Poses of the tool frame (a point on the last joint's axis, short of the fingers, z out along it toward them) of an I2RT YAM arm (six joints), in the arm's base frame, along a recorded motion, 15 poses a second.
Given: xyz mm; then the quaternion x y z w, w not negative.
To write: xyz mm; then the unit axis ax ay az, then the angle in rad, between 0 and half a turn. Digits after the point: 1 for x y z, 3 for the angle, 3 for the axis.
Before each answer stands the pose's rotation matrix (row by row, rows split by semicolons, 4 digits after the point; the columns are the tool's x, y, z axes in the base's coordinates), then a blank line. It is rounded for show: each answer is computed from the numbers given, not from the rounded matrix.
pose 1, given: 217.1 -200.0 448.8 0.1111 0.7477 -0.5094 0.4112
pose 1, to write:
-0.6371 0.5851 0.5017; -0.2528 0.4563 -0.8531; -0.7281 -0.6704 -0.1428

217.1 -200.0 448.8 0.122 0.820 -0.559 2.294
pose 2, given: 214.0 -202.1 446.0 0.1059 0.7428 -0.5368 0.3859
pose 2, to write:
-0.6797 0.5716 0.4596; -0.2570 0.4013 -0.8792; -0.6870 -0.7157 -0.1259

214.0 -202.1 446.0 0.115 0.805 -0.582 2.349
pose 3, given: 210.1 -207.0 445.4 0.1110 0.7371 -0.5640 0.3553
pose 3, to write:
-0.7229 0.5644 0.3986; -0.2371 0.3391 -0.9104; -0.6490 -0.7526 -0.1113

210.1 -207.0 445.4 0.119 0.789 -0.603 2.415
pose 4, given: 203.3 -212.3 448.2 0.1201 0.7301 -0.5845 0.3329
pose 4, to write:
-0.7495 0.5646 0.3457; -0.2138 0.2878 -0.9335; -0.6265 -0.7736 -0.0950

203.3 -212.3 448.2 0.127 0.774 -0.620 2.463
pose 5, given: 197.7 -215.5 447.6 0.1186 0.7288 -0.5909 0.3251
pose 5, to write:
-0.7605 0.5570 0.3337; -0.2113 0.2736 -0.9383; -0.6140 -0.7841 -0.0904

197.7 -215.5 447.6 0.125 0.771 -0.625 2.479
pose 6, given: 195.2 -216.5 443.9 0.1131 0.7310 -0.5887 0.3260
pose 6, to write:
-0.7619 0.5492 0.3434; -0.2185 0.2813 -0.9344; -0.6098 -0.7869 -0.0943

195.2 -216.5 443.9 0.120 0.773 -0.623 2.477
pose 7, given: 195.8 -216.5 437.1 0.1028 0.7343 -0.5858 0.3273
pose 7, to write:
-0.7646 0.5344 0.3602; -0.2325 0.2926 -0.9276; -0.6011 -0.7930 -0.0995

195.8 -216.5 437.1 0.109 0.777 -0.620 2.475
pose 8, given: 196.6 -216.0 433.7 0.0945 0.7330 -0.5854 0.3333
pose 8, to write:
-0.7600 0.5288 0.3780; -0.2517 0.2968 -0.9212; -0.5993 -0.7952 -0.0924

196.6 -216.0 433.7 0.100 0.777 -0.621 2.462
